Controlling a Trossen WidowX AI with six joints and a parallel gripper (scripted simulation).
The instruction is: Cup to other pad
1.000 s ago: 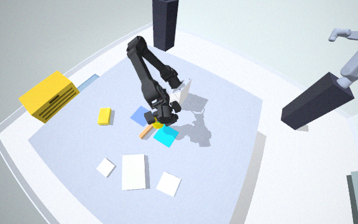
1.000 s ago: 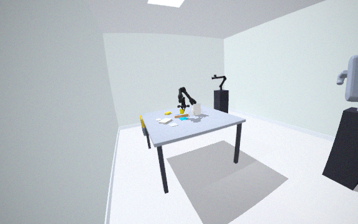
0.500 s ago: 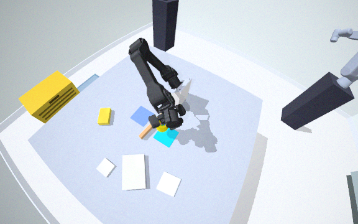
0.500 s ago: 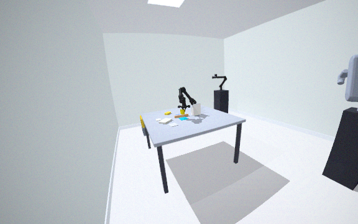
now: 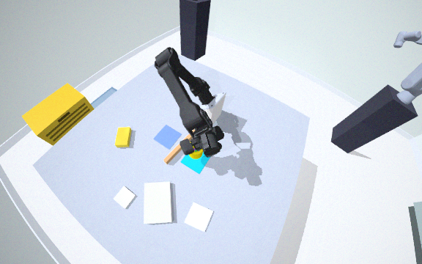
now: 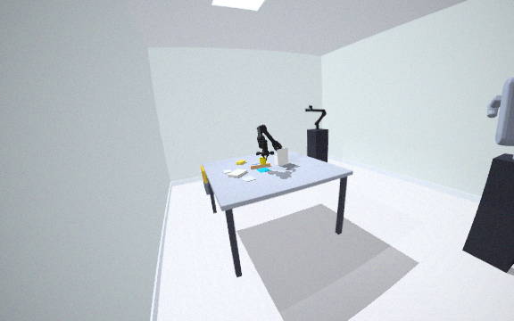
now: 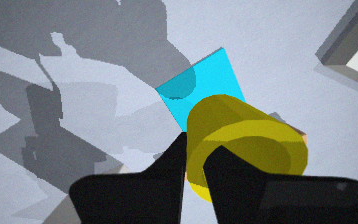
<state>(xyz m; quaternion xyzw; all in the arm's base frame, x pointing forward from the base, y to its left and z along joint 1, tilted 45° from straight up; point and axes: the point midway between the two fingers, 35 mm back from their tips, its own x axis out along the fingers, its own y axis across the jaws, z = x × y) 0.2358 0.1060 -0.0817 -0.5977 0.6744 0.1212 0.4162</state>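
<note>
The cyan pad lies 3 cm ahead of my gripper tip, 1 cm to the right of it and 11 cm below it. The rest, counted from my gripper tip: wooden bar (2 cm ahead, 11 cm to the right, 9 cm below); yellow cup (2 cm ahead, 1 cm to the right).
</note>
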